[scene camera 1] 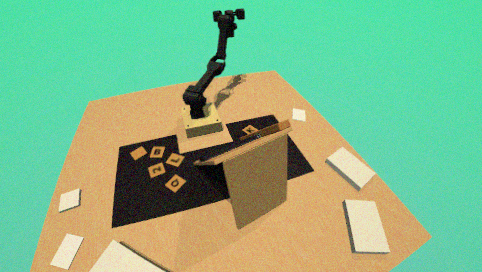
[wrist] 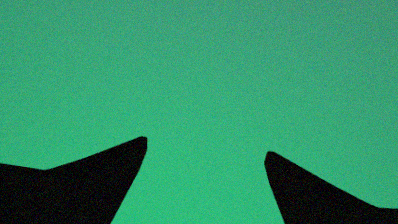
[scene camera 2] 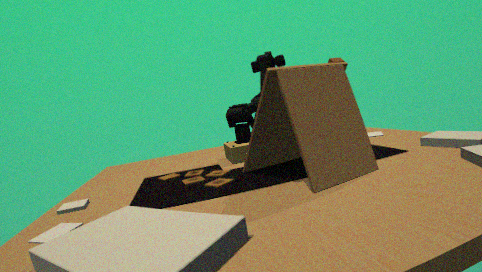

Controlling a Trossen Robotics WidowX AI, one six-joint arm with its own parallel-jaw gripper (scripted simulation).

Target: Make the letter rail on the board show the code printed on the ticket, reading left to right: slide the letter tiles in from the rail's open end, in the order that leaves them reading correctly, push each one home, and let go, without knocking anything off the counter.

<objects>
The same spot on a brown board: (scene camera 2: pixel 309 111) is (scene camera 1: pixel 245 185).
</objects>
